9 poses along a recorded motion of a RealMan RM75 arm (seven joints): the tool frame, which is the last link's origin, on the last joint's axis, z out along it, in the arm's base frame.
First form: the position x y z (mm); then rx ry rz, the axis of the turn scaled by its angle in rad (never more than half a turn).
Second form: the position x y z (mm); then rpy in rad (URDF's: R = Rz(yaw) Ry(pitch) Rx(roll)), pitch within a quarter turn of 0, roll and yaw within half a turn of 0. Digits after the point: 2 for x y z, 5 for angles.
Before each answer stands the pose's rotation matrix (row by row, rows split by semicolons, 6 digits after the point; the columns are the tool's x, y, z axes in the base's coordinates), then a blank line. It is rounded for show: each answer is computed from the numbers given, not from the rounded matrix.
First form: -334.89 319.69 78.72 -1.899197 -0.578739 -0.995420
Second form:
0.568527 0.714455 0.407838; 0.000961 -0.496328 0.868134; 0.822664 -0.493166 -0.282863

-334.89 319.69 78.72 -2.09155 -0.96608 0.00169
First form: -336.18 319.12 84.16 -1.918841 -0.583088 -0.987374
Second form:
0.574568 0.709706 0.407663; 0.014298 -0.506715 0.861995; 0.818332 -0.489446 -0.301290

-336.18 319.12 84.16 -2.12259 -0.95850 0.02488
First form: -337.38 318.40 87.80 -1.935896 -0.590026 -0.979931
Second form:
0.578955 0.707047 0.406073; 0.028098 -0.515035 0.856709; 0.814876 -0.484586 -0.318048

-337.38 318.40 87.80 -2.15161 -0.95251 0.04849
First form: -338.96 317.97 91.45 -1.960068 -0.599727 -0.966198
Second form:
0.586834 0.702965 0.401828; 0.048156 -0.525685 0.849315; 0.808274 -0.479057 -0.342342

-338.96 317.97 91.45 -2.19126 -0.94121 0.08188
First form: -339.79 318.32 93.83 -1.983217 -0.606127 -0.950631
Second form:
0.596465 0.697512 0.397123; 0.065742 -0.535565 0.841931; 0.799942 -0.476075 -0.365301

-339.79 318.32 93.83 -2.22529 -0.92720 0.10978
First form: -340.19 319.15 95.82 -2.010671 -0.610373 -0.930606
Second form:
0.609555 0.689347 0.391462; 0.084403 -0.547434 0.832581; 0.788238 -0.474464 -0.391875

-340.19 319.15 95.82 -2.26115 -0.90794 0.13759
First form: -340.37 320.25 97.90 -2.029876 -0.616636 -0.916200
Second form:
0.617585 0.685228 0.386072; 0.099690 -0.555111 0.825780; 0.780161 -0.471502 -0.411138

-340.37 320.25 97.90 -2.28791 -0.89492 0.16004
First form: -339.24 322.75 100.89 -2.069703 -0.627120 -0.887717
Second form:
0.633837 0.675738 0.376336; 0.128890 -0.572031 0.810042; 0.762652 -0.464929 -0.449670

-339.24 322.75 100.89 -2.33951 -0.86740 0.20061
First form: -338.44 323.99 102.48 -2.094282 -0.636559 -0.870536
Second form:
0.642285 0.671488 0.369559; 0.148573 -0.582088 0.799437; 0.751928 -0.458560 -0.473631

-338.44 323.99 102.48 -2.37236 -0.85098 0.22732
